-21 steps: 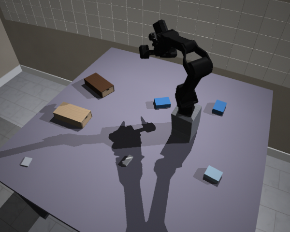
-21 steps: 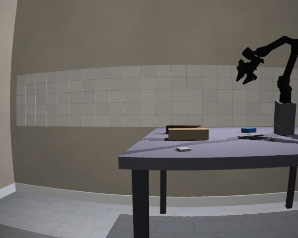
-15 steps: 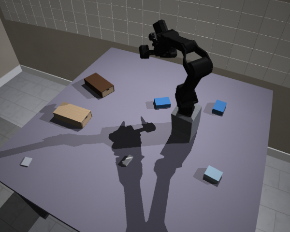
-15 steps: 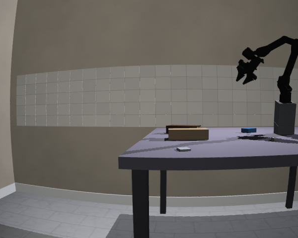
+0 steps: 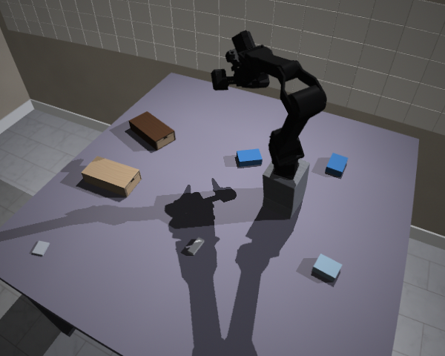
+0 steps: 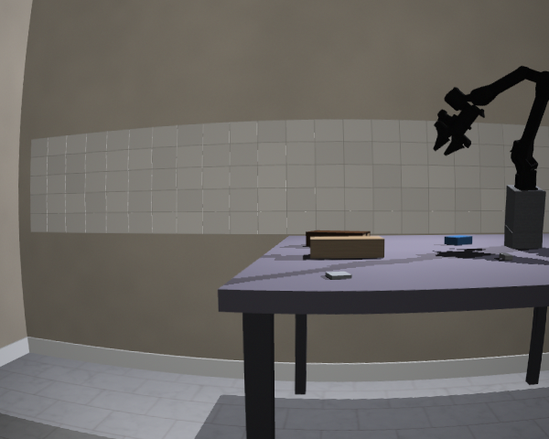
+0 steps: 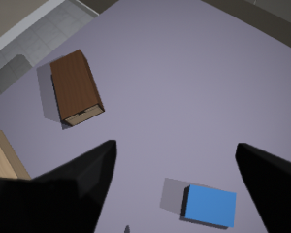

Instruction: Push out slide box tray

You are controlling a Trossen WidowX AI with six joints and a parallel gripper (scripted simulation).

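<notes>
Now: hand 37 cm short of the slide box, 30 cm to the right of it and 33 cm above it. Also, from my hand: light blue block 46 cm behind, 32 cm to the left, 34 cm below; small white block 6 cm behind, 42 cm to the left, 34 cm below; inner tray 37 cm ahead, 30 cm to the left, 33 cm below.
</notes>
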